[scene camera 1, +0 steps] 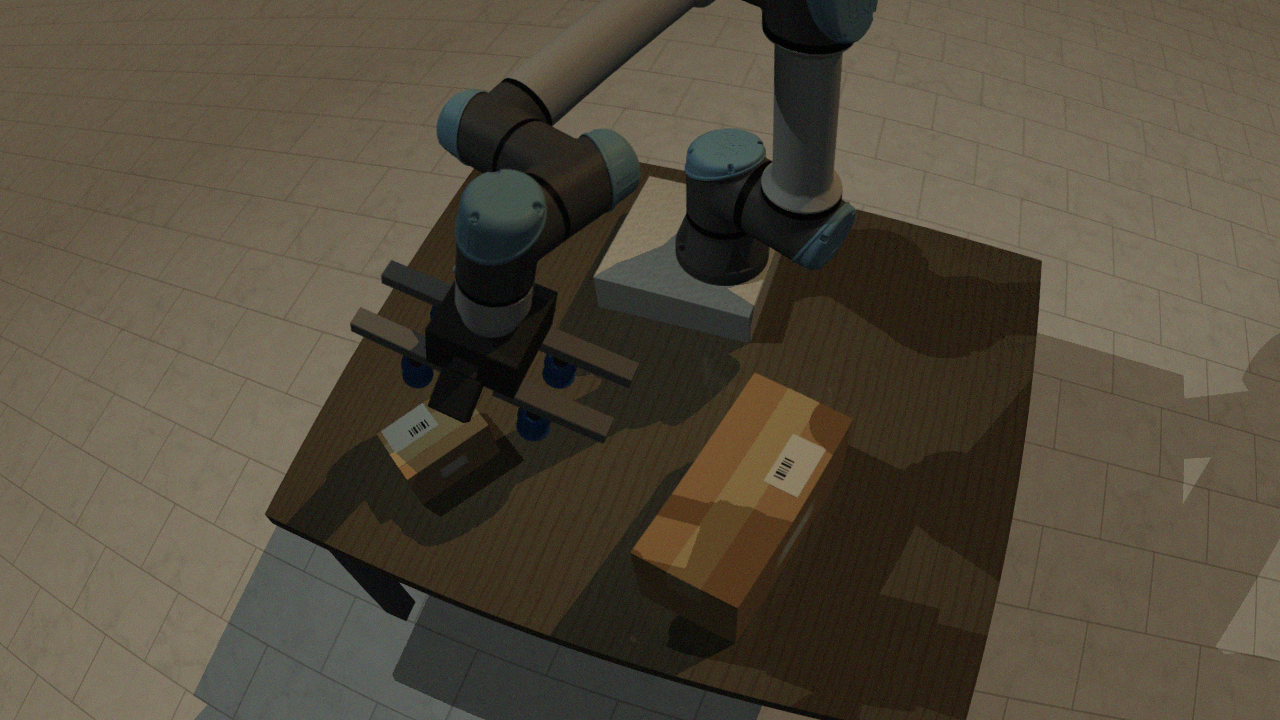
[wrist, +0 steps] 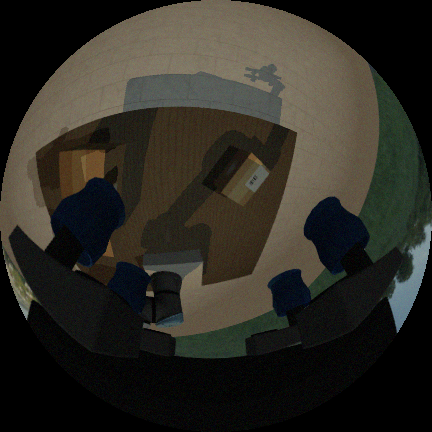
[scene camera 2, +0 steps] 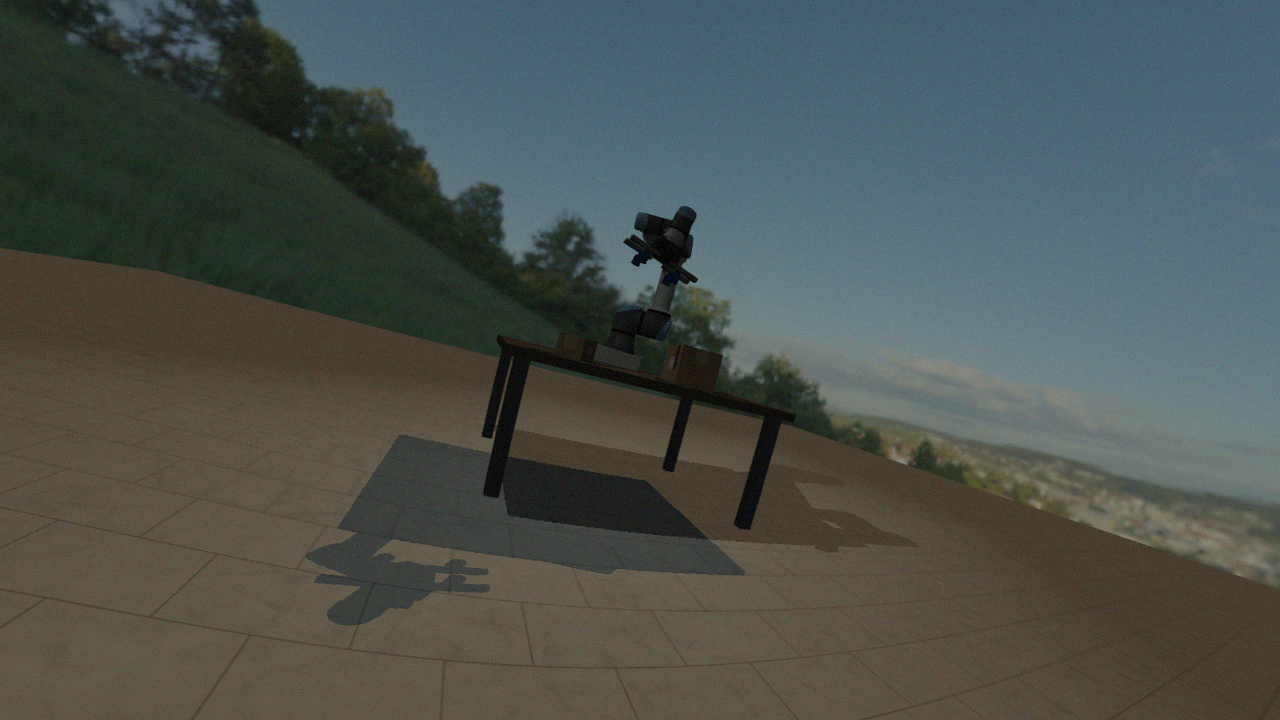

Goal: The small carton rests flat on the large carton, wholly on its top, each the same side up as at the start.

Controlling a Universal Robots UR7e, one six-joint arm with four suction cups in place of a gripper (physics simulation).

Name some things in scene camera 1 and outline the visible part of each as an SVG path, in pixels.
My suction head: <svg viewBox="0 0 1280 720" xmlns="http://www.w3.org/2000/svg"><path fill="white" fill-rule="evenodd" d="M519 408L516 427L520 436L529 441L540 441L545 438L549 433L551 421L546 419L541 422L544 419L542 417L539 420L531 420L526 410L524 412L525 419L522 415L522 409ZM403 355L401 367L404 382L416 389L429 385L434 376L433 369L425 365L413 367L410 364L409 358L407 361L408 367L405 364L406 356ZM547 354L544 360L545 367L542 372L544 381L549 386L557 389L570 386L574 382L577 367L572 365L569 368L571 365L569 363L565 367L558 367L554 363L554 357L551 359L551 365L549 362L550 355ZM436 306L432 306L430 312L431 319L434 316L434 309Z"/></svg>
A small carton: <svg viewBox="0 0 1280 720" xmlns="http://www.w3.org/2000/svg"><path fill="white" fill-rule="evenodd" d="M476 408L470 422L462 423L428 407L429 398L377 434L392 461L422 505L500 453L489 425Z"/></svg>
A large carton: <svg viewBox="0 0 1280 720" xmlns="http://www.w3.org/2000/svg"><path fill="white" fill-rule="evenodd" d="M757 373L753 374L692 466L630 552L641 595L735 644L777 581L839 478L853 423L853 418Z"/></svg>
